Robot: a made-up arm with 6 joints. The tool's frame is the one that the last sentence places. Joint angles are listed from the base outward.
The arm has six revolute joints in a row. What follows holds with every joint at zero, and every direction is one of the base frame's.
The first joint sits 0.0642 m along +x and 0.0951 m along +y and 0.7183 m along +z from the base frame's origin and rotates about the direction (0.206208, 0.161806, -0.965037), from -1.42 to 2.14 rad.
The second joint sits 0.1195 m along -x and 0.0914 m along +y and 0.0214 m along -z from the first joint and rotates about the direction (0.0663, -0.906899, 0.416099), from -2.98 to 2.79 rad.
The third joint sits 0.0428 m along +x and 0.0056 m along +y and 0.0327 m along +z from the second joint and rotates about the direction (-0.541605, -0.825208, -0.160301), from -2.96 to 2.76 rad.
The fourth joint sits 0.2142 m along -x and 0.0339 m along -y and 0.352 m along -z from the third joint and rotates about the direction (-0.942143, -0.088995, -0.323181), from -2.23 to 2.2 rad.
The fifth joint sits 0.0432 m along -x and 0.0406 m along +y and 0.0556 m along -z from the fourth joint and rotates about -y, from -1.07 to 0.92 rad.
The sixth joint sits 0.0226 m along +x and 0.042 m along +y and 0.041 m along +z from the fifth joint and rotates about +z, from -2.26 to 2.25 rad.
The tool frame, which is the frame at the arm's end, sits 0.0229 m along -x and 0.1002 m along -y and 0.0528 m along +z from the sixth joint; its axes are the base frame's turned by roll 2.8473, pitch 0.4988 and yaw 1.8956 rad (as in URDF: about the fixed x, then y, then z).
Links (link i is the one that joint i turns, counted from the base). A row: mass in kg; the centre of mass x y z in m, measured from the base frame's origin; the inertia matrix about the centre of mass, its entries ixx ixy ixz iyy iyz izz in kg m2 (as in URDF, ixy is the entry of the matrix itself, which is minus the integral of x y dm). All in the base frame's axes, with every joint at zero. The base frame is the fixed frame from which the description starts. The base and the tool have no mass.
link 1: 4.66; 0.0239 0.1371 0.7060; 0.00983 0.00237 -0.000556 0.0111 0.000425 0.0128
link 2: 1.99; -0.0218 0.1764 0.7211; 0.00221 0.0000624 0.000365 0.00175 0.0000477 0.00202
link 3: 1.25; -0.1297 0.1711 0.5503; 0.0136 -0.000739 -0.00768 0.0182 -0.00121 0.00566
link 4: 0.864; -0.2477 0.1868 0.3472; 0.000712 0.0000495 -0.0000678 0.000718 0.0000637 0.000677
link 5: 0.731; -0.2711 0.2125 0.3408; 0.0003 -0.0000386 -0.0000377 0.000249 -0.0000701 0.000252
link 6: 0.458; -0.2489 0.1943 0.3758; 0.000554 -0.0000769 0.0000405 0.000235 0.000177 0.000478
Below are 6 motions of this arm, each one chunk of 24 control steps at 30 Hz.
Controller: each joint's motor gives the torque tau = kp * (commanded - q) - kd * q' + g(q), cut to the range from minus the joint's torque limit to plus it. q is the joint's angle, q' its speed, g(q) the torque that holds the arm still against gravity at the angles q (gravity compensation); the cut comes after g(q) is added. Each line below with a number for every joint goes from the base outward.
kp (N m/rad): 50 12 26 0.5 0.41 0.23
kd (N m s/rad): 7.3 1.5 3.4 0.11 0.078 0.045
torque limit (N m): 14 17 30 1.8 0.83 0.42
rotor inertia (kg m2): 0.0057 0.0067 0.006 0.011 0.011 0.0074
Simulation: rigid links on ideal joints. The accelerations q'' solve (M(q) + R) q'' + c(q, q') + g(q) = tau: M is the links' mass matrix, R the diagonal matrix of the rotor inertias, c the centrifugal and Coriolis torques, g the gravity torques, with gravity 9.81 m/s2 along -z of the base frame. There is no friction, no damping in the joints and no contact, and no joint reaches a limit. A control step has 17 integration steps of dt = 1/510 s. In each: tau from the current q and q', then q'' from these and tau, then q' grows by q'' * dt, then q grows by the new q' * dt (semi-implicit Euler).
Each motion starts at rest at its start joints. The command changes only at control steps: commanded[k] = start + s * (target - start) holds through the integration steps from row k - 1 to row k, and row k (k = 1, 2, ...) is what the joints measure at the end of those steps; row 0 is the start. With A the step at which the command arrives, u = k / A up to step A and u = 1 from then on. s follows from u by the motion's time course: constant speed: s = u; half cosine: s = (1 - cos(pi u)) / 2; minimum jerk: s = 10 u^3 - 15 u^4 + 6 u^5; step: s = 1 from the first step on.
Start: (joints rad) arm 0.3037 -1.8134 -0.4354 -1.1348 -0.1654 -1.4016
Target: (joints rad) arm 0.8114 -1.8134 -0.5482 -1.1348 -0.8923 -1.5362
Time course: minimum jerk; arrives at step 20
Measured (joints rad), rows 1 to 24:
1: 0.3038 -1.8133 -0.4354 -1.1348 -0.1654 -1.4016
2: 0.3043 -1.8129 -0.4353 -1.1350 -0.1656 -1.4017
3: 0.3060 -1.8114 -0.4351 -1.1354 -0.1664 -1.4019
4: 0.3098 -1.8082 -0.4347 -1.1362 -0.1685 -1.4023
5: 0.3165 -1.8029 -0.4342 -1.1377 -0.1726 -1.4028
6: 0.3269 -1.7951 -0.4335 -1.1398 -0.1798 -1.4032
7: 0.3415 -1.7849 -0.4329 -1.1427 -0.1911 -1.4034
8: 0.3606 -1.7727 -0.4325 -1.1462 -0.2073 -1.4030
9: 0.3840 -1.7590 -0.4324 -1.1502 -0.2292 -1.4020
10: 0.4116 -1.7447 -0.4330 -1.1543 -0.2573 -1.4002
11: 0.4428 -1.7308 -0.4345 -1.1582 -0.2918 -1.3976
12: 0.4768 -1.7183 -0.4371 -1.1613 -0.3324 -1.3941
13: 0.5127 -1.7082 -0.4409 -1.1627 -0.3787 -1.3900
14: 0.5495 -1.7015 -0.4461 -1.1617 -0.4299 -1.3855
15: 0.5862 -1.6989 -0.4529 -1.1576 -0.4846 -1.3810
16: 0.6216 -1.7011 -0.4611 -1.1499 -0.5415 -1.3769
17: 0.6549 -1.7082 -0.4708 -1.1383 -0.5991 -1.3739
18: 0.6851 -1.7202 -0.4818 -1.1232 -0.6557 -1.3725
19: 0.7119 -1.7366 -0.4939 -1.1053 -0.7098 -1.3733
20: 0.7350 -1.7564 -0.5067 -1.0859 -0.7600 -1.3770
21: 0.7549 -1.7784 -0.5198 -1.0664 -0.8053 -1.3840
22: 0.7719 -1.8012 -0.5328 -1.0484 -0.8451 -1.3946
23: 0.7864 -1.8238 -0.5453 -1.0331 -0.8791 -1.4087
24: 0.7988 -1.8452 -0.5569 -1.0215 -0.9074 -1.4260

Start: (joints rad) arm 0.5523 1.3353 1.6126 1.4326 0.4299 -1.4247
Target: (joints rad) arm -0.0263 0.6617 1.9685 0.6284 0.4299 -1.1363
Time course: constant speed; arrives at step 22
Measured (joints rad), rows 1 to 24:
1: 0.5477 1.3309 1.6166 1.4311 0.4300 -1.4248
2: 0.5386 1.3217 1.6244 1.4274 0.4299 -1.4250
3: 0.5258 1.3086 1.6351 1.4212 0.4296 -1.4251
4: 0.5102 1.2921 1.6478 1.4125 0.4289 -1.4248
5: 0.4924 1.2728 1.6618 1.4012 0.4279 -1.4240
6: 0.4729 1.2510 1.6767 1.3873 0.4266 -1.4224
7: 0.4519 1.2270 1.6920 1.3710 0.4250 -1.4200
8: 0.4298 1.2012 1.7076 1.3523 0.4235 -1.4166
9: 0.4069 1.1737 1.7232 1.3312 0.4219 -1.4120
10: 0.3832 1.1449 1.7386 1.3079 0.4205 -1.4061
11: 0.3590 1.1148 1.7539 1.2824 0.4194 -1.3989
12: 0.3343 1.0837 1.7689 1.2549 0.4186 -1.3903
13: 0.3093 1.0518 1.7837 1.2255 0.4183 -1.3803
14: 0.2840 1.0193 1.7982 1.1942 0.4184 -1.3690
15: 0.2584 0.9863 1.8126 1.1612 0.4190 -1.3563
16: 0.2326 0.9530 1.8269 1.1266 0.4200 -1.3425
17: 0.2067 0.9195 1.8410 1.0905 0.4215 -1.3275
18: 0.1807 0.8859 1.8552 1.0531 0.4233 -1.3115
19: 0.1546 0.8524 1.8693 1.0144 0.4254 -1.2948
20: 0.1284 0.8191 1.8836 0.9746 0.4277 -1.2774
21: 0.1022 0.7859 1.8979 0.9338 0.4300 -1.2596
22: 0.0759 0.7531 1.9124 0.8923 0.4324 -1.2414
23: 0.0542 0.7261 1.9231 0.8509 0.4348 -1.2233
24: 0.0370 0.7049 1.9303 0.8104 0.4373 -1.2055

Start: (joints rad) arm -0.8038 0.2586 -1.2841 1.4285 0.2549 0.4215
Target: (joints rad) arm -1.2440 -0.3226 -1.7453 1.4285 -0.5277 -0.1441
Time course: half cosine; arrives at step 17
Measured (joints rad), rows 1 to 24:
1: -0.8040 0.2583 -1.2840 1.4284 0.2546 0.4216
2: -0.8051 0.2571 -1.2839 1.4280 0.2532 0.4219
3: -0.8078 0.2544 -1.2843 1.4268 0.2492 0.4227
4: -0.8130 0.2494 -1.2859 1.4248 0.2408 0.4241
5: -0.8215 0.2417 -1.2897 1.4220 0.2263 0.4262
6: -0.8342 0.2305 -1.2967 1.4187 0.2045 0.4285
7: -0.8513 0.2154 -1.3076 1.4154 0.1744 0.4304
8: -0.8733 0.1959 -1.3231 1.4127 0.1357 0.4312
9: -0.9001 0.1719 -1.3437 1.4111 0.0889 0.4297
10: -0.9313 0.1434 -1.3695 1.4112 0.0349 0.4247
11: -0.9665 0.1107 -1.4006 1.4136 -0.0249 0.4150
12: -1.0046 0.0744 -1.4365 1.4185 -0.0886 0.3995
13: -1.0444 0.0354 -1.4765 1.4262 -0.1543 0.3771
14: -1.0847 -0.0053 -1.5198 1.4371 -0.2199 0.3473
15: -1.1237 -0.0466 -1.5648 1.4513 -0.2836 0.3099
16: -1.1598 -0.0875 -1.6102 1.4688 -0.3434 0.2651
17: -1.1911 -0.1271 -1.6540 1.4896 -0.3975 0.2139
18: -1.2165 -0.1652 -1.6942 1.5128 -0.4443 0.1579
19: -1.2355 -0.2019 -1.7290 1.5371 -0.4827 0.0988
20: -1.2485 -0.2373 -1.7574 1.5602 -0.5123 0.0389
21: -1.2561 -0.2713 -1.7790 1.5796 -0.5330 -0.0198
22: -1.2592 -0.3034 -1.7941 1.5927 -0.5454 -0.0758
23: -1.2590 -0.3332 -1.8036 1.5978 -0.5501 -0.1278
24: -1.2564 -0.3600 -1.8085 1.5934 -0.5481 -0.1748

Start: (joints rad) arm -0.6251 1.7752 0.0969 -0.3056 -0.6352 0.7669
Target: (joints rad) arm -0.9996 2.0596 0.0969 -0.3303 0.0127 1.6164
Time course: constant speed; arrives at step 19
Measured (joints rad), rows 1 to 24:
1: -0.6268 1.7751 0.0972 -0.3047 -0.6344 0.7668
2: -0.6315 1.7761 0.0969 -0.3025 -0.6317 0.7668
3: -0.6393 1.7788 0.0959 -0.2996 -0.6262 0.7680
4: -0.6498 1.7834 0.0944 -0.2969 -0.6174 0.7714
5: -0.6627 1.7900 0.0926 -0.2950 -0.6051 0.7779
6: -0.6774 1.7983 0.0907 -0.2944 -0.5892 0.7885
7: -0.6935 1.8084 0.0889 -0.2953 -0.5699 0.8036
8: -0.7107 1.8200 0.0875 -0.2976 -0.5474 0.8237
9: -0.7285 1.8330 0.0865 -0.3010 -0.5220 0.8487
10: -0.7469 1.8473 0.0859 -0.3052 -0.4940 0.8788
11: -0.7657 1.8625 0.0858 -0.3098 -0.4640 0.9136
12: -0.7847 1.8787 0.0861 -0.3143 -0.4322 0.9528
13: -0.8039 1.8957 0.0868 -0.3184 -0.3992 0.9960
14: -0.8233 1.9132 0.0879 -0.3217 -0.3653 1.0426
15: -0.8427 1.9312 0.0892 -0.3240 -0.3308 1.0921
16: -0.8622 1.9496 0.0907 -0.3252 -0.2960 1.1439
17: -0.8817 1.9681 0.0923 -0.3252 -0.2611 1.1974
18: -0.9013 1.9868 0.0940 -0.3240 -0.2263 1.2522
19: -0.9209 2.0054 0.0958 -0.3216 -0.1917 1.3076
20: -0.9391 2.0240 0.0973 -0.3187 -0.1583 1.3635
21: -0.9548 2.0415 0.0993 -0.3157 -0.1274 1.4189
22: -0.9675 2.0573 0.1017 -0.3123 -0.0997 1.4727
23: -0.9776 2.0709 0.1045 -0.3083 -0.0757 1.5234
24: -0.9852 2.0824 0.1075 -0.3034 -0.0553 1.5697

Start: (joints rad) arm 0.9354 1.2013 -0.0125 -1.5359 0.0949 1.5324
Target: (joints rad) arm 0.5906 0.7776 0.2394 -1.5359 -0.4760 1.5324
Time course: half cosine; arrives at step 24
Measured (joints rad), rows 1 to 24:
1: 0.9352 1.2010 -0.0122 -1.5358 0.0948 1.5324
2: 0.9342 1.1999 -0.0111 -1.5355 0.0944 1.5323
3: 0.9321 1.1975 -0.0088 -1.5348 0.0935 1.5321
4: 0.9284 1.1935 -0.0050 -1.5338 0.0915 1.5318
5: 0.9230 1.1876 0.0003 -1.5324 0.0883 1.5312
6: 0.9157 1.1797 0.0073 -1.5308 0.0833 1.5304
7: 0.9065 1.1695 0.0158 -1.5290 0.0761 1.5294
8: 0.8953 1.1570 0.0259 -1.5269 0.0665 1.5281
9: 0.8822 1.1422 0.0372 -1.5248 0.0541 1.5267
10: 0.8674 1.1253 0.0497 -1.5225 0.0387 1.5250
11: 0.8510 1.1062 0.0632 -1.5201 0.0201 1.5233
12: 0.8334 1.0852 0.0773 -1.5177 -0.0015 1.5214
13: 0.8146 1.0625 0.0919 -1.5153 -0.0263 1.5197
14: 0.7951 1.0384 0.1066 -1.5130 -0.0540 1.5180
15: 0.7752 1.0132 0.1213 -1.5108 -0.0843 1.5165
16: 0.7551 0.9872 0.1356 -1.5088 -0.1169 1.5154
17: 0.7351 0.9610 0.1493 -1.5073 -0.1513 1.5145
18: 0.7157 0.9348 0.1623 -1.5063 -0.1869 1.5141
19: 0.6971 0.9092 0.1743 -1.5060 -0.2232 1.5140
20: 0.6797 0.8845 0.1851 -1.5066 -0.2596 1.5144
21: 0.6637 0.8612 0.1945 -1.5082 -0.2953 1.5152
22: 0.6493 0.8399 0.2025 -1.5109 -0.3297 1.5165
23: 0.6369 0.8207 0.2089 -1.5149 -0.3622 1.5180
24: 0.6267 0.8042 0.2136 -1.5202 -0.3921 1.5200

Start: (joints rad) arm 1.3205 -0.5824 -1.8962 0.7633 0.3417 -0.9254
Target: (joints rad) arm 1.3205 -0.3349 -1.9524 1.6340 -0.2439 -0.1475
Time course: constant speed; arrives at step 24
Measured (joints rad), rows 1 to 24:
1: 1.3208 -0.5820 -1.8965 0.7638 0.3411 -0.9250
2: 1.3213 -0.5808 -1.8975 0.7654 0.3392 -0.9237
3: 1.3218 -0.5789 -1.8990 0.7688 0.3354 -0.9207
4: 1.3224 -0.5761 -1.9012 0.7742 0.3295 -0.9156
5: 1.3230 -0.5725 -1.9039 0.7819 0.3213 -0.9081
6: 1.3234 -0.5680 -1.9069 0.7920 0.3108 -0.8978
7: 1.3238 -0.5627 -1.9102 0.8046 0.2980 -0.8847
8: 1.3241 -0.5565 -1.9136 0.8198 0.2832 -0.8686
9: 1.3243 -0.5496 -1.9171 0.8375 0.2664 -0.8495
10: 1.3244 -0.5419 -1.9204 0.8577 0.2479 -0.8275
11: 1.3245 -0.5335 -1.9236 0.8803 0.2278 -0.8029
12: 1.3246 -0.5245 -1.9265 0.9054 0.2065 -0.7757
13: 1.3246 -0.5148 -1.9292 0.9328 0.1841 -0.7464
14: 1.3245 -0.5045 -1.9317 0.9624 0.1607 -0.7150
15: 1.3244 -0.4936 -1.9339 0.9942 0.1366 -0.6820
16: 1.3243 -0.4823 -1.9359 1.0279 0.1119 -0.6476
17: 1.3242 -0.4705 -1.9377 1.0635 0.0868 -0.6120
18: 1.3240 -0.4582 -1.9392 1.1007 0.0613 -0.5756
19: 1.3239 -0.4456 -1.9406 1.1395 0.0354 -0.5386
20: 1.3237 -0.4328 -1.9419 1.1796 0.0094 -0.5013
21: 1.3234 -0.4196 -1.9430 1.2208 -0.0168 -0.4637
22: 1.3232 -0.4063 -1.9442 1.2629 -0.0432 -0.4261
23: 1.3229 -0.3928 -1.9452 1.3058 -0.0697 -0.3885
24: 1.3227 -0.3793 -1.9463 1.3493 -0.0963 -0.3512

